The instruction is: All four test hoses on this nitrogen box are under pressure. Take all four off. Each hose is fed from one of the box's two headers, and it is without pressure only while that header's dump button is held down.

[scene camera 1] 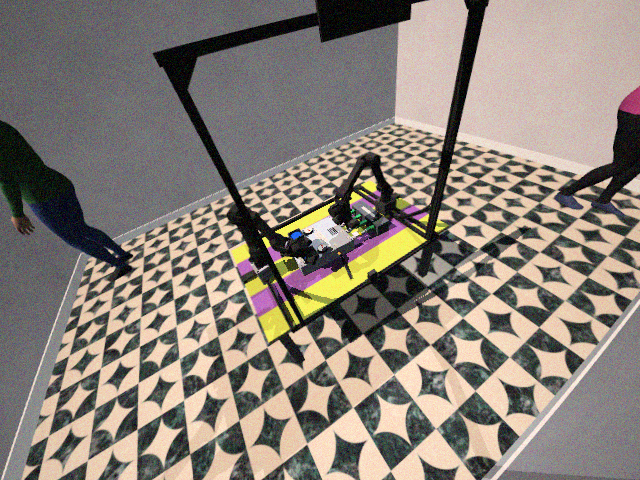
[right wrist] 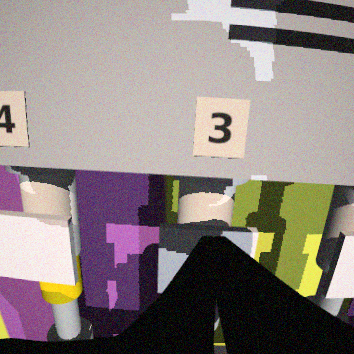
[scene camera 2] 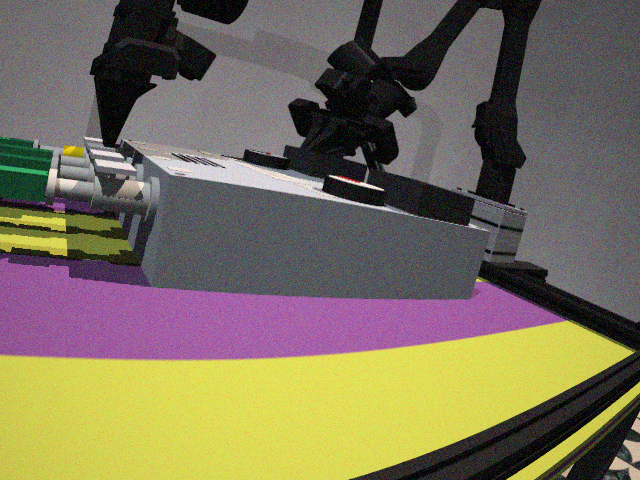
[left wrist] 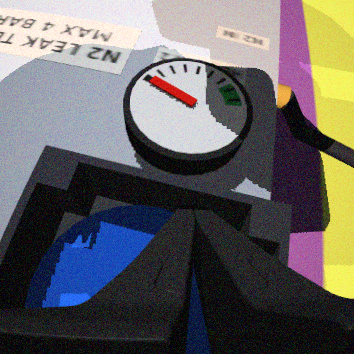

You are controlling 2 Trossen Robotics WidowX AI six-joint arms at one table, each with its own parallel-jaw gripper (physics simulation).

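Places are measured from the left arm's base along level axes (x ahead, y right, z down), in metres.
Where they show: left gripper, between the fingertips: [scene camera 1: 315, 252] [scene camera 2: 297, 159] [left wrist: 190, 216]; right gripper, between the fingertips: [scene camera 1: 347, 228] [right wrist: 211, 246] [scene camera 2: 108, 146]; left arm's base, origin of its link: [scene camera 1: 261, 263] [scene camera 2: 491, 200]; right arm's base, origin of its link: [scene camera 1: 385, 199].
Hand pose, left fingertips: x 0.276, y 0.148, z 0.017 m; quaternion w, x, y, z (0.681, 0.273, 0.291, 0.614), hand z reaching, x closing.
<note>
Each offset is from my left fingertips to the centre of the thing. "spot": to the spot under its first point.
The grey nitrogen box [scene camera 1: 330, 234] [scene camera 2: 309, 243] lies on the striped mat. In the left wrist view my left gripper [left wrist: 190, 216] [scene camera 2: 371, 162] [scene camera 1: 308, 250] is shut and empty, with its tips on the blue dump button @(dx -0.032, dy -0.016, dz +0.014 m) [left wrist: 95, 253] inside a black guard. The gauge [left wrist: 186, 112] [scene camera 2: 353, 188] behind it has its red needle at the low end, away from the green mark. In the right wrist view my right gripper [right wrist: 211, 246] [scene camera 2: 109, 139] [scene camera 1: 345, 216] is shut and empty, with its tips against the release tab @(spot: dx +0.279, dy -0.016, dz +0.017 m) [right wrist: 170, 265] of the hose coupling under label 3 @(spot: dx +0.227, dy -0.038, dz +0.014 m) [right wrist: 221, 126]. The coupling at port 4 @(spot: dx +0.267, dy +0.036, dz +0.017 m) [right wrist: 35, 246] has a white tab and a yellow ring.
A dark feed hose with an orange end @(spot: dx +0.111, dy +0.069, dz +0.047 m) [left wrist: 284, 95] leaves the box near the N2 IN label. A third coupling @(spot: dx +0.287, dy -0.084, dz +0.017 m) [right wrist: 342, 267] shows at the right edge. A second gauge @(dx +0.052, dy -0.004, dz +0.007 m) [scene camera 2: 266, 159] sits farther back. The black frame's posts @(spot: dx +0.567, dy +0.324, dz -0.479 m) [scene camera 1: 447, 143] stand around the table.
</note>
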